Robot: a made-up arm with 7 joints.
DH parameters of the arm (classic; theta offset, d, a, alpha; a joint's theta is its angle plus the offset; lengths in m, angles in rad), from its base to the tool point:
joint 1: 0 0.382 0 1.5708
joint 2: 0 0.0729 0 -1.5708
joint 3: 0 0.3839 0.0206 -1.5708
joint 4: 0 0.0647 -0.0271 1.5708
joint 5: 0 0.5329 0 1.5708
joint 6: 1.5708 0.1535 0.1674 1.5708
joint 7: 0 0.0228 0 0
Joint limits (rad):
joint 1: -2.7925..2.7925
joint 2: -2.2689..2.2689
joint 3: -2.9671..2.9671
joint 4: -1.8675..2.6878
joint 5: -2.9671..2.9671
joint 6: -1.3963..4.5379
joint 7: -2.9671..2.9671
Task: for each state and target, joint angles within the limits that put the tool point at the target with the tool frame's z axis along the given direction. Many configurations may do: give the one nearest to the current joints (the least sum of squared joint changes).
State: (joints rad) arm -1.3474 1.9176 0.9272 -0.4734 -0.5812 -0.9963 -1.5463
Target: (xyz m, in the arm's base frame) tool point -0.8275 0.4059 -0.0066 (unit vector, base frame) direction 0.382 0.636 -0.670
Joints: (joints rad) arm -1.2002 2.2382 1.6399 -1.0492 0.2074 -0.1379 -1.5463
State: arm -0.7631 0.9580 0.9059 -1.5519 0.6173 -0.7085 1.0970
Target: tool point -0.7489 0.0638 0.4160 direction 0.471 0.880 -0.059
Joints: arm -1.1216 1.5497 1.5476 -1.8675 0.2697 -1.2258 1.0970
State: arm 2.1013 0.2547 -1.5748 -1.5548 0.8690 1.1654 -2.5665
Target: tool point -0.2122 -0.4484 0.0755 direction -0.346 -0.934 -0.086
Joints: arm 2.0885 1.1659 -1.0458 -1.7816 0.1329 0.7643 -2.5665
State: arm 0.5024 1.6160 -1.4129 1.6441 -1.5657 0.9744 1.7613
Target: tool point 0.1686 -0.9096 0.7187 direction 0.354 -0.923 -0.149
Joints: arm 1.1002 1.4853 -1.5897 0.9905 -2.1915 1.3336 1.7613
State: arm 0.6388 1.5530 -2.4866 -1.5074 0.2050 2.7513 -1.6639
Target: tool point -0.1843 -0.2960 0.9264 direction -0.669 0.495 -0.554
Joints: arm 1.3099 0.9264 -2.6299 -1.2152 0.9330 3.1992 -1.6639
